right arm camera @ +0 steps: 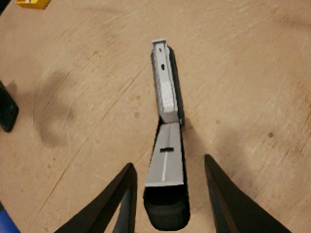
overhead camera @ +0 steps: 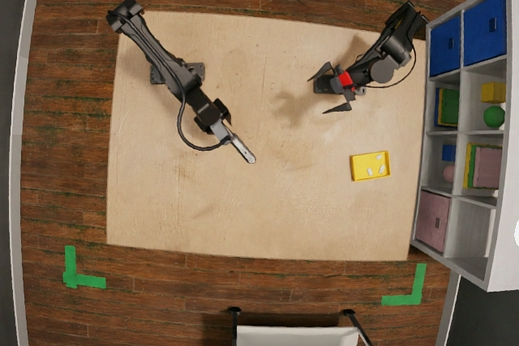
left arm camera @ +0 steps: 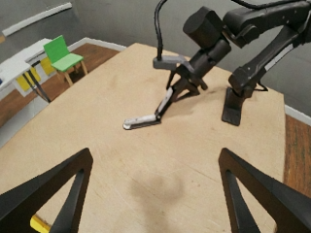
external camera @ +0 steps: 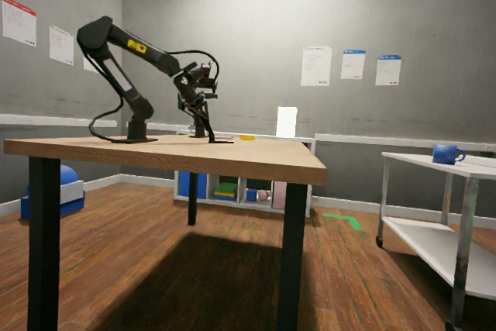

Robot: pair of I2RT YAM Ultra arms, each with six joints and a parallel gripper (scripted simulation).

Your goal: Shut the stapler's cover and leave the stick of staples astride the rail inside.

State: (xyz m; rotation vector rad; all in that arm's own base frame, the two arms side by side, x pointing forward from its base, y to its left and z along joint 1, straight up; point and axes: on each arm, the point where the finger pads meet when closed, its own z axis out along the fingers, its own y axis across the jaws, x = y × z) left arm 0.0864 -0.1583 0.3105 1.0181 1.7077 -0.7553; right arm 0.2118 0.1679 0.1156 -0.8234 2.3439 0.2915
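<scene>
Right now the stapler cover is 3 cm below my right hand, 1 cm to the left of it and 1 cm ahead of it. The rest, counted from my right hand: stapler 7 cm below, 4 cm to the left, 4 cm ahead; then yellow tray 55 cm to the left, 10 cm below, 10 cm ahead.
</scene>
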